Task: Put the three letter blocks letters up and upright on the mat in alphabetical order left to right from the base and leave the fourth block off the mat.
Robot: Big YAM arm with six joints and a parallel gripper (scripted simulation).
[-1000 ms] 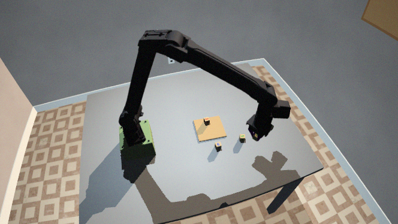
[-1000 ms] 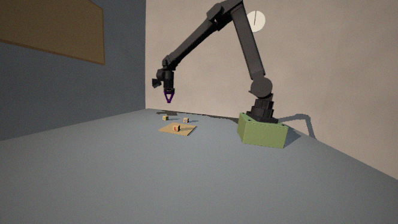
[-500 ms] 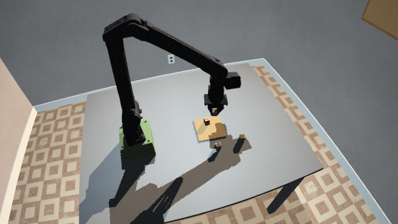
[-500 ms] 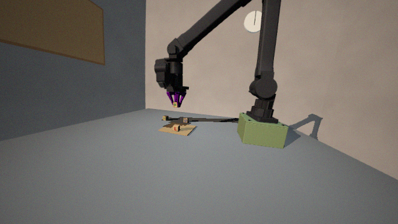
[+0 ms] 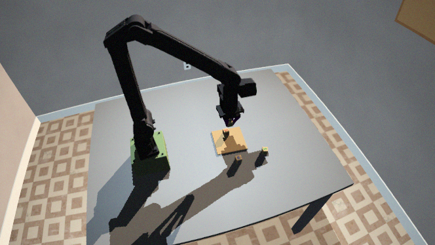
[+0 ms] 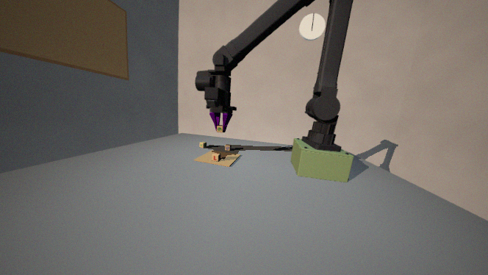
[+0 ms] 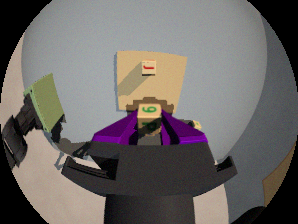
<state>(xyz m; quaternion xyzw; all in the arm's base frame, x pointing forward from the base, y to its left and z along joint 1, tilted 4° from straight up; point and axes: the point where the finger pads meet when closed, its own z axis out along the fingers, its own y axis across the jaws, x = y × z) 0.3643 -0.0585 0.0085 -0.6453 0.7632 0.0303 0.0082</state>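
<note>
Right now the tan mat is 110 mm below my hand. Also, from my hand: block (right at my hand).
</note>
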